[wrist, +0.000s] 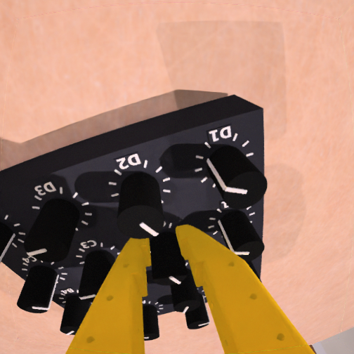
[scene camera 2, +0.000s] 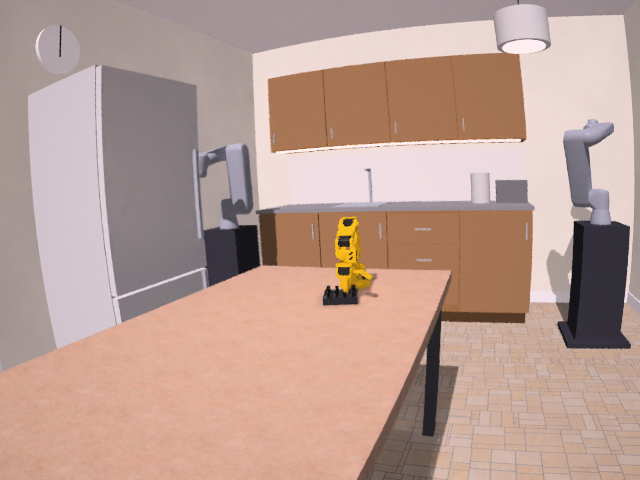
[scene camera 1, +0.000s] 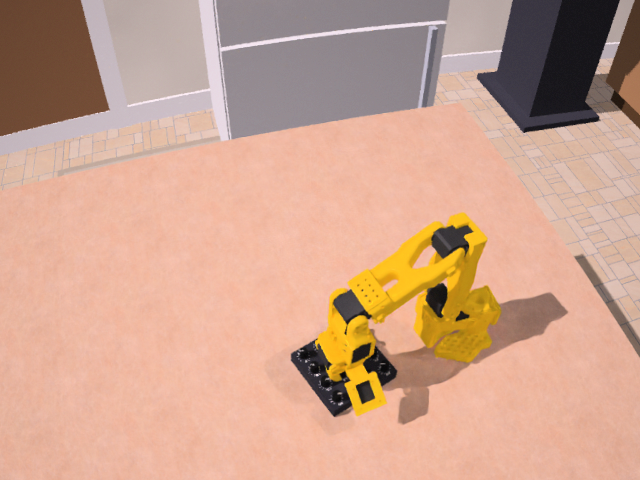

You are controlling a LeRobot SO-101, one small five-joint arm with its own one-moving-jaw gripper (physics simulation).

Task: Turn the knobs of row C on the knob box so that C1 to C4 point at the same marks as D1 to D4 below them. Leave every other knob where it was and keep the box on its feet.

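Where they show: hand, tool point: [scene camera 2: 346, 292]; arm's base, link origin: [scene camera 1: 442, 335].
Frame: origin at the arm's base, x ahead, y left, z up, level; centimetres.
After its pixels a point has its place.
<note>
The black knob box [scene camera 1: 390, 374] @(x 10.6, y 4.9, z 2.3 cm) [scene camera 2: 340, 300] @(x 21.2, y 2.9, z 1.6 cm) [wrist: 200, 114] stands flat on the table. My gripper [wrist: 162, 239] is shut on knob C2 [wrist: 168, 257], one jaw on each side; its tips are hidden in scene camera 1. C2's white line slants to the lower right in the wrist view, much like that of knob D2 [wrist: 140, 197]. Knobs C1 [wrist: 242, 232] and D1 [wrist: 239, 175] have similar line directions. Knobs C3 [wrist: 96, 272] and D3 [wrist: 54, 227] both have nearly level lines. Knob C4 [wrist: 37, 287] shows its line; D4 is cut off at the left edge.
Row B and A knobs stand behind row C, partly covered by the jaws. D2 stands close beyond the jaw tips, and C1 stands close to the right jaw. The arm's base [scene camera 1: 462, 335] @(x -2.1, y 1.9, z 1.8 cm) stands on the table [scene camera 1: 155, 310] @(x 41.3, y -16.3, z 0.0 cm) to the right of the box.
</note>
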